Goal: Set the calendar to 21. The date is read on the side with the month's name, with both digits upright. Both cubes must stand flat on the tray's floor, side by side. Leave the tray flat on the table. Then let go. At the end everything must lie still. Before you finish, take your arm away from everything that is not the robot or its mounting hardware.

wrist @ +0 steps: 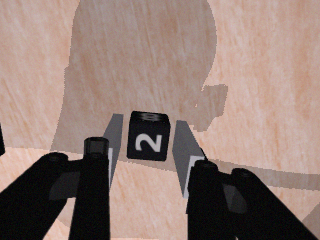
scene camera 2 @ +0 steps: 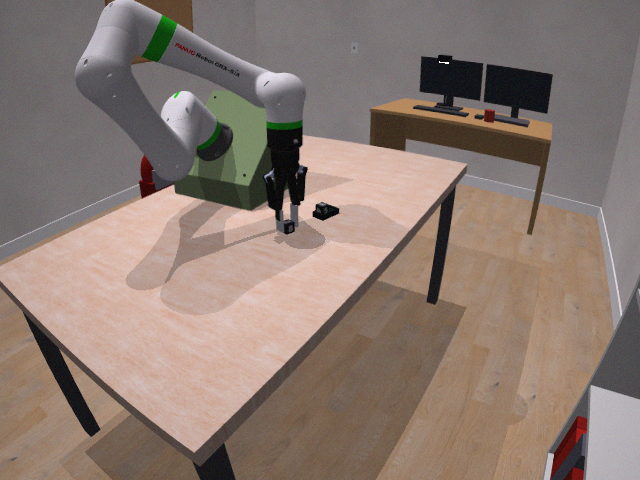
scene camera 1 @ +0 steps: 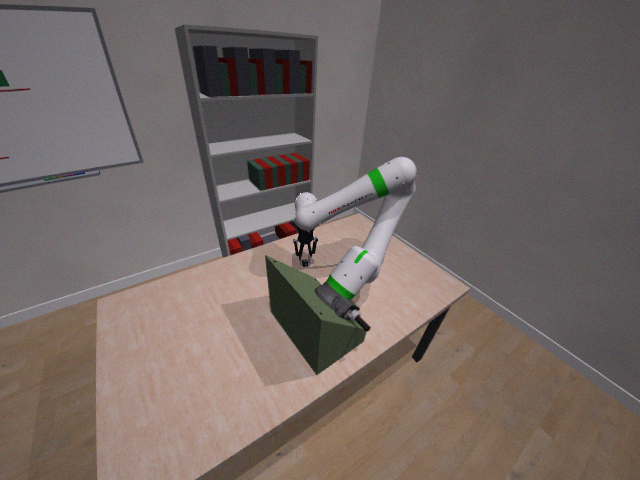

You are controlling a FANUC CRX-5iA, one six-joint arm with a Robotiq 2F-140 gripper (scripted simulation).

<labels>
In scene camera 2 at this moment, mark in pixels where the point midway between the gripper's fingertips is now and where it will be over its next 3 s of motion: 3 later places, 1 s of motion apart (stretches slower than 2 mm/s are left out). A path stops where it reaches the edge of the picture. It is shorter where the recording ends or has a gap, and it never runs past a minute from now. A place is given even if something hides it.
My gripper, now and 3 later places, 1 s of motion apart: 287,228; 286,201; 286,192; 286,194
</labels>
